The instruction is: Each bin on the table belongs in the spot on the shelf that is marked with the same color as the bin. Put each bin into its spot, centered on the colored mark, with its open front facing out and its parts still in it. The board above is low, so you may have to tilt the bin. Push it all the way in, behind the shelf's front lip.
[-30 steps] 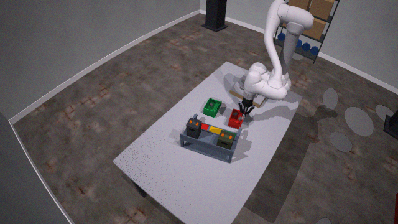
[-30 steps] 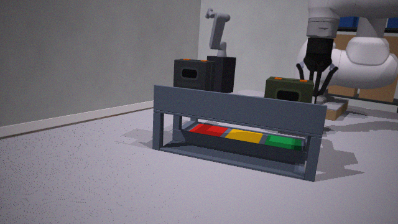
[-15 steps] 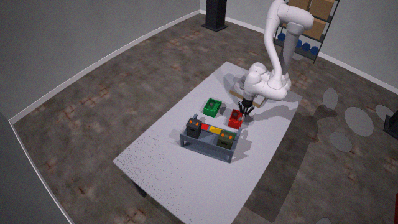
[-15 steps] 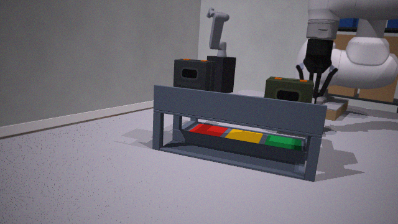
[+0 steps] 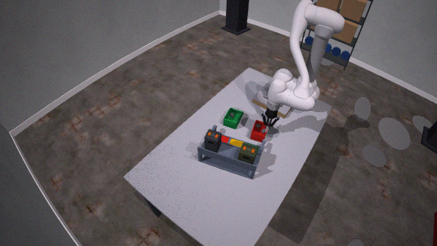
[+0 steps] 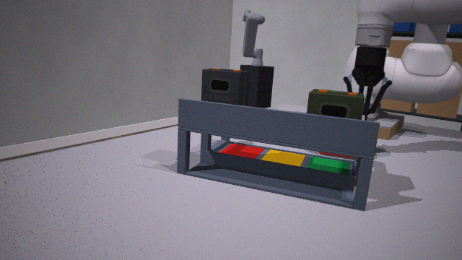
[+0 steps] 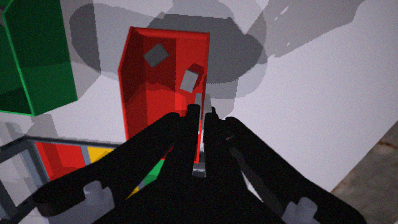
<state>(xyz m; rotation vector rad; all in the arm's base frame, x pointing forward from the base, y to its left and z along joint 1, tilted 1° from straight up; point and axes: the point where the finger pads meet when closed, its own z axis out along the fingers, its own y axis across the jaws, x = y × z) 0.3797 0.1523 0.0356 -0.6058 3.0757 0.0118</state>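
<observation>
My gripper is now 50 mm to the left of the red bin, 40 mm above it and 10 mm short of it. Round my hand: olive box 320 mm ahead, 70 mm above, 60 mm to the left; green bin 270 mm to the right, 50 mm ahead, 40 mm below; dark grey box 400 mm ahead, 150 mm to the right, 80 mm above.
</observation>
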